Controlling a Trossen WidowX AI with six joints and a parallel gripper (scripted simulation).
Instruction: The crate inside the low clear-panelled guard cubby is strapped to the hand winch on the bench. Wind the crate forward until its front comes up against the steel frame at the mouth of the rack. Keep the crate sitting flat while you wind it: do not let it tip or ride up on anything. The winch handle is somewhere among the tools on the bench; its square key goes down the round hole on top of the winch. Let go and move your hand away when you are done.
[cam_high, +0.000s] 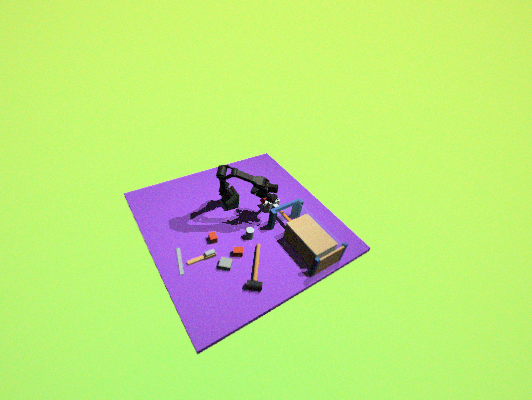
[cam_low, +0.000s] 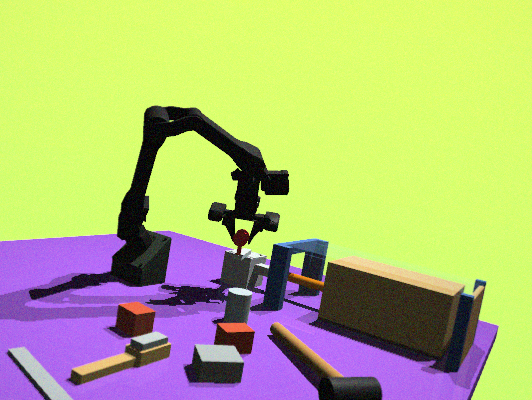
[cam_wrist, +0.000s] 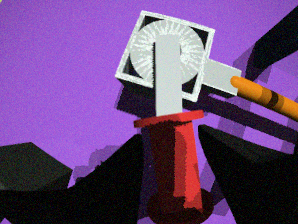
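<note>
My gripper tip is now 100 mm above the grey winch, 70 mm to the right of it and 40 mm past it. From my gripper tip the other things lie so: red knob: 10 mm to the right, 10 mm ahead; grey block: 460 mm to the right, 270 mm ahead, 120 mm below; winch handle: 30 mm below, 20 mm to the left, 10 mm behind.
</note>
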